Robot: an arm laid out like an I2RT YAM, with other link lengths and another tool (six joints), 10 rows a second.
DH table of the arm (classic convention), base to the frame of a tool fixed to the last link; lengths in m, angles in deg. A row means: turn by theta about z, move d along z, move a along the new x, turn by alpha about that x. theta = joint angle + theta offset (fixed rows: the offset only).
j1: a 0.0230; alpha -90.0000; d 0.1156; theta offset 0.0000
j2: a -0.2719; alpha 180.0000; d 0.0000; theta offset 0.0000
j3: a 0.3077; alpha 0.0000; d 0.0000; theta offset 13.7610
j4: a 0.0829; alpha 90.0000; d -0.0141; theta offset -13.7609
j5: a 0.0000; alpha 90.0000; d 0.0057; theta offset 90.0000
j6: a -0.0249; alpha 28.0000; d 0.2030; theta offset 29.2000
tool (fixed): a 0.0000; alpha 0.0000; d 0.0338; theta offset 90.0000
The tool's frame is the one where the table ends.
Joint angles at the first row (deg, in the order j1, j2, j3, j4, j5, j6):
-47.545, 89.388, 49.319, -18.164, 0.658, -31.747
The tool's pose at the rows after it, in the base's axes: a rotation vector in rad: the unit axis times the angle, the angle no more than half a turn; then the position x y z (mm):
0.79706 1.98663 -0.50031 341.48 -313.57 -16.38
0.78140 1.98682 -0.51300 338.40 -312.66 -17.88
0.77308 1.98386 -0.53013 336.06 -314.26 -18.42
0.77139 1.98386 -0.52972 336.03 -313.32 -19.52
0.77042 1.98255 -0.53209 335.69 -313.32 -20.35
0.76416 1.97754 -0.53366 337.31 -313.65 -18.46
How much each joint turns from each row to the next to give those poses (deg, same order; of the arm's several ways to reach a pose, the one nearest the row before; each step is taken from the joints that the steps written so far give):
0.189, -1.217, -1.897, 0.621, -0.393, -0.615
0.010, -0.719, -1.221, 0.948, 0.467, -0.682
-0.024, -0.381, -0.735, 0.848, 0.662, -0.352
0.083, -0.037, -0.285, 0.278, 0.013, -0.002
0.013, -0.026, -0.266, 0.349, 0.088, -0.012
0.124, -0.155, -0.002, 0.240, 0.011, -0.078

